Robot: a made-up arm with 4 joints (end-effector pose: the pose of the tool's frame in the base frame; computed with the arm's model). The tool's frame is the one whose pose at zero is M.
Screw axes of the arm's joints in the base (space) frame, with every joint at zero. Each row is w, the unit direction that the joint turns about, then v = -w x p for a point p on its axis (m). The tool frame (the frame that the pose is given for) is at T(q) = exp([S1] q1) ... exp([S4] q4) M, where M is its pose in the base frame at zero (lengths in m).
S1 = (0, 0, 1, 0, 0, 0)
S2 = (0, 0, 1, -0.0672, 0.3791, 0)
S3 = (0, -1, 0, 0.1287, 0, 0.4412)
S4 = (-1, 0, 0, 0, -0.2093, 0.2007)
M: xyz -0.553 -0.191 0.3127 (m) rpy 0 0 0 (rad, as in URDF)
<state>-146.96 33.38 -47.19 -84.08</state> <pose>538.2 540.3 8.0 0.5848 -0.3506 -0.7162 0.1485</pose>
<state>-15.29 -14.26 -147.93 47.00</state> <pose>-115.2 -29.1 -182.8 0.1183 0.8803 0.3060 0.3427</pose>
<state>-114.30 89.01 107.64 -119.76</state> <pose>496.2 595.6 116.3 0.4096 -0.5070 0.6164 0.4419</pose>
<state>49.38 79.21 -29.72 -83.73</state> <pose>-100.1 -647.5 -74.2 0.1077 0.6641 0.5743 0.4664</pose>
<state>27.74 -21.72 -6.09 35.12</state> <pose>-436.1 -242.8 528.9 -0.3035 0.0348 0.0660 0.9499</pose>
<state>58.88 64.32 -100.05 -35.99</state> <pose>12.3 -389.1 250.3 -0.5467 0.5212 0.4249 0.4989</pose>
